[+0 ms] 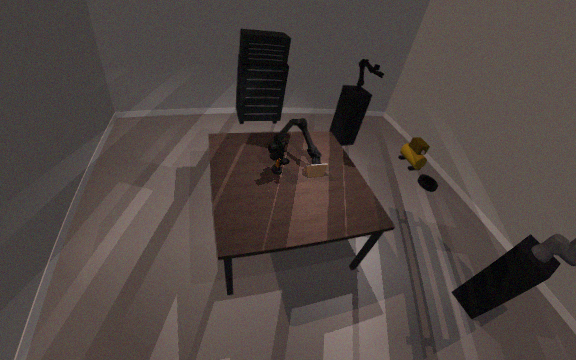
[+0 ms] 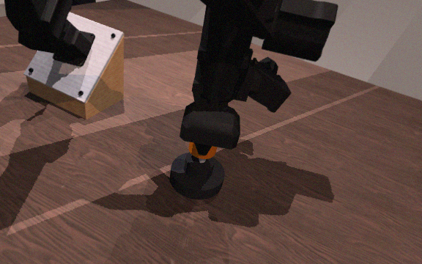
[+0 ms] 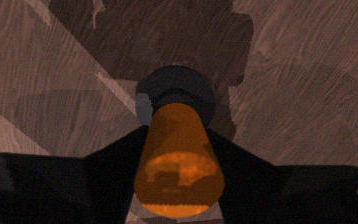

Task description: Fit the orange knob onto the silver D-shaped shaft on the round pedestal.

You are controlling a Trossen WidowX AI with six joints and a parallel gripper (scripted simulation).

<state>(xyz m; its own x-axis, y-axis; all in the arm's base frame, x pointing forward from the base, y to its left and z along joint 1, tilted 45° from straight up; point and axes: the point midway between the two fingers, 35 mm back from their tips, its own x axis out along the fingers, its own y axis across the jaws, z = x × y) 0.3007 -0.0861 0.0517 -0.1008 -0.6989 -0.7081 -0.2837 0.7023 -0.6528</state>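
My gripper tip is now 3 cm below the orange knob. The rest, counted from my gripper tip: round dark pedestal: 4 cm below.
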